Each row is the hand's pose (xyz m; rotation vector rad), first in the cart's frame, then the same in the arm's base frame.
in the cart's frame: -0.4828 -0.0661 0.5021 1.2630 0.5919 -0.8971
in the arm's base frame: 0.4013 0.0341 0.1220 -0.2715 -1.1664 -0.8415
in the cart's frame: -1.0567 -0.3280 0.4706 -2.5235 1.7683 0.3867
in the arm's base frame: -0.1967 -0.0337 -0.0698 0.6957 -1.3200 1.5959
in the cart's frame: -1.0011 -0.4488 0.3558 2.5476 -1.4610 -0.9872
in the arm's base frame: -0.2513 -0.0651 0.0942 0.8171 -1.6287 1.1661
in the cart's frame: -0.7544 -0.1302 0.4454 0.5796 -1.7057 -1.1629
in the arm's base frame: 0.1540 -0.0599 0.0164 -0.9067 -2.6478 0.9377
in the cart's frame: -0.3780 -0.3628 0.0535 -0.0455 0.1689 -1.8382
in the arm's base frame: 0.2249 -0.1949 0.5875 -0.7520 -2.3317 -1.6556
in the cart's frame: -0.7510 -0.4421 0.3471 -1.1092 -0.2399 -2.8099
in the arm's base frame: -0.0661 -0.0083 0.2527 -0.1020 1.7403 1.1261
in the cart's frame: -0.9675 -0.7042 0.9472 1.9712 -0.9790 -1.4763
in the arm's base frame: -0.3322 0.5633 -0.0269 0.4861 -2.0502 0.5020
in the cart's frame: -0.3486 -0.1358 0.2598 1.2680 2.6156 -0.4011
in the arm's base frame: 0.4237 -0.1080 0.3687 0.8040 0.3585 -1.5670
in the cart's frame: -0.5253 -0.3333 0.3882 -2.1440 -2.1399 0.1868
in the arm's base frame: 0.1763 0.0406 0.3104 1.1779 0.2581 -0.8425
